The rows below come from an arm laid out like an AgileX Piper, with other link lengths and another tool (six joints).
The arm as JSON. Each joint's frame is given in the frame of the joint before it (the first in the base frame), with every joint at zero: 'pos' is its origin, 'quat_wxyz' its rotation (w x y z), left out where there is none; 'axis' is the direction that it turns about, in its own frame. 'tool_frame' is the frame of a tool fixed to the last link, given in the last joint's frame.
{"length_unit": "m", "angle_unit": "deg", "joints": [
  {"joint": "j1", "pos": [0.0, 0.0, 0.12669], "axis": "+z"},
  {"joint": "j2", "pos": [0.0, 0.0, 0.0], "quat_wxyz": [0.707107, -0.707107, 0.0, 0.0], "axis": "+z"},
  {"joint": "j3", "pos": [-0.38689, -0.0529, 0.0], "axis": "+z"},
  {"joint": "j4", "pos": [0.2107, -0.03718, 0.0], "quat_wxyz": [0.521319, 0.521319, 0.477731, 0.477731], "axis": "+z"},
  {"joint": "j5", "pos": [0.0, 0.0, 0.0], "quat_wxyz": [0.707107, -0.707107, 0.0, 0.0], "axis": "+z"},
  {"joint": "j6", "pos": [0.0, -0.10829, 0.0], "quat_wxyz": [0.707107, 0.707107, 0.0, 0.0], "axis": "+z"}
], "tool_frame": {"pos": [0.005, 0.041, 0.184], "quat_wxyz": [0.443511, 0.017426, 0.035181, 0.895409]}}
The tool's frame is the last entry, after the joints.
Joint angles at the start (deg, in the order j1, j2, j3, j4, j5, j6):
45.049 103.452 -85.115 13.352 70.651 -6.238
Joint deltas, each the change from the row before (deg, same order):
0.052 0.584 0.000 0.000 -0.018 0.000
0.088 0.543 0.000 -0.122 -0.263 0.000
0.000 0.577 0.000 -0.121 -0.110 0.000
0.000 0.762 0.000 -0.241 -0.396 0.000
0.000 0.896 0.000 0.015 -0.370 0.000
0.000 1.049 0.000 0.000 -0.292 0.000
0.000 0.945 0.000 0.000 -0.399 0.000
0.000 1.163 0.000 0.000 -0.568 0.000
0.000 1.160 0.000 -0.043 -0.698 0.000
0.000 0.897 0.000 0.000 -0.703 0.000
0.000 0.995 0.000 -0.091 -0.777 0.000
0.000 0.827 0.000 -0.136 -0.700 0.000
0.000 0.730 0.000 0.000 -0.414 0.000
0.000 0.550 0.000 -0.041 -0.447 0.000
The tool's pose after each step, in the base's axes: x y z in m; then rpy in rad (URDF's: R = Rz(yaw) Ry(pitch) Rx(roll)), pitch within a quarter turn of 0, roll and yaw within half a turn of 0. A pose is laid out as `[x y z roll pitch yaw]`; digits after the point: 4 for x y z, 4 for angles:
[0.1941 0.3415 0.1805 -3.0200 -0.2387 1.7435]
[0.1953 0.3426 0.1768 -3.0171 -0.2339 1.7439]
[0.1964 0.3429 0.1727 -3.0115 -0.2274 1.7428]
[0.1991 0.3437 0.1673 -3.0087 -0.2200 1.7417]
[0.2009 0.3455 0.1614 -3.0010 -0.2144 1.7386]
[0.2024 0.3468 0.1543 -2.9901 -0.2064 1.7353]
[0.2042 0.3485 0.1479 -2.9824 -0.2003 1.7322]
[0.2066 0.3506 0.1399 -2.9740 -0.1935 1.7285]
[0.2096 0.3529 0.1318 -2.9682 -0.1872 1.7251]
[0.2123 0.3553 0.1255 -2.9657 -0.1842 1.7221]
[0.2155 0.3575 0.1182 -2.9639 -0.1796 1.7196]
[0.2185 0.3592 0.1120 -2.9639 -0.1755 1.7181]
[0.2200 0.3604 0.1068 -2.9596 -0.1716 1.7159]
[0.2217 0.3615 0.1027 -2.9588 -0.1693 1.7146]

